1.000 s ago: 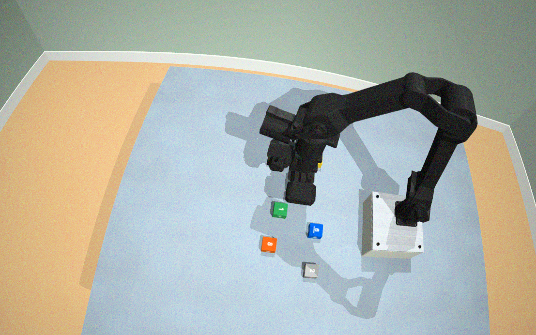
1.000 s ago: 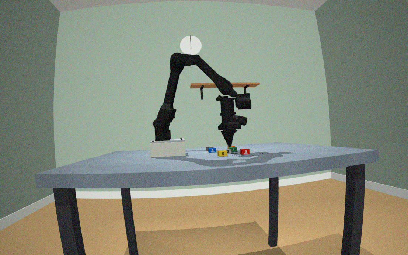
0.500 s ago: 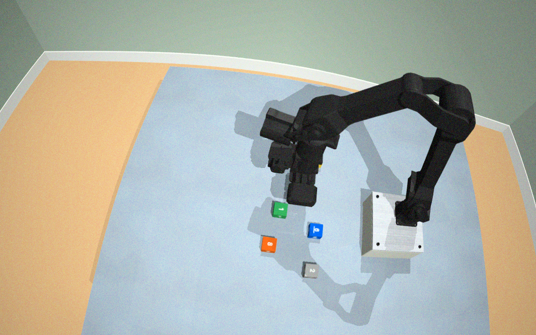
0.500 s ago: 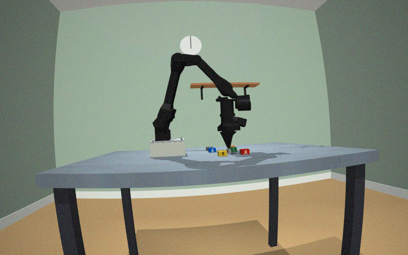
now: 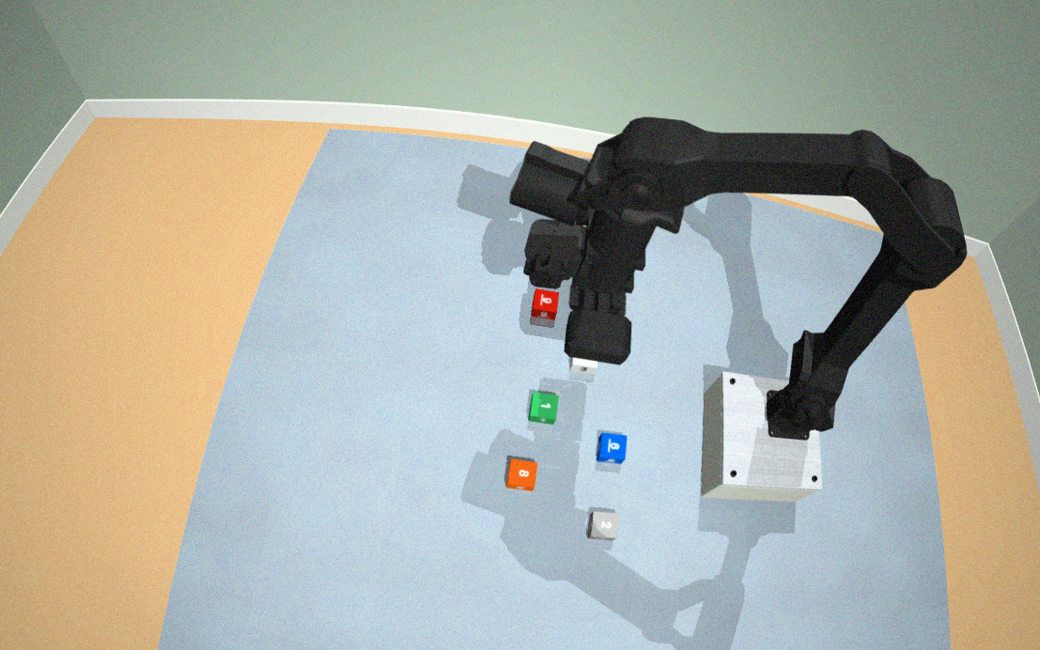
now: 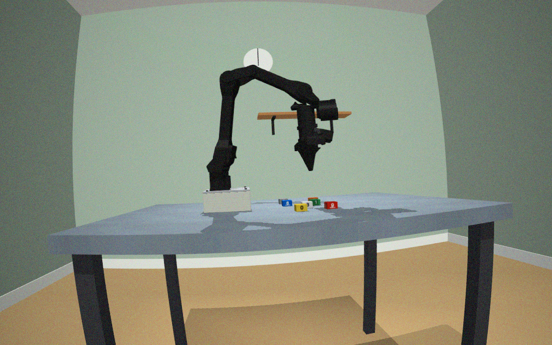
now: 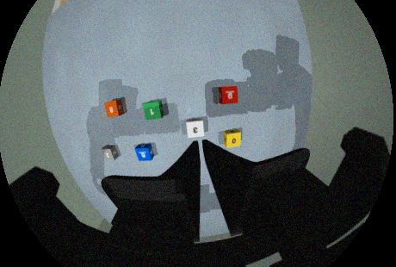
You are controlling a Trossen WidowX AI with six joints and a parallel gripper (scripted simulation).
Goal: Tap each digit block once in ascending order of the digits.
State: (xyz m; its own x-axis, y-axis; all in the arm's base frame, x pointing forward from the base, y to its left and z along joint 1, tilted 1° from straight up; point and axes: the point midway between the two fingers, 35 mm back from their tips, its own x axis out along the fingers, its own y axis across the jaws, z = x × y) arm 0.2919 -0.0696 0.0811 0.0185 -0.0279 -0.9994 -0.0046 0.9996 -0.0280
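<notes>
The blue block is 6 cm behind my gripper tip, 12 cm to the left of it and 11 cm below it. Also, from my gripper tip: red block: 4 cm ahead, 7 cm to the right, 11 cm below; then white block: 2 cm behind, 11 cm below; then green block: 3 cm ahead, 8 cm to the left, 11 cm below.
</notes>
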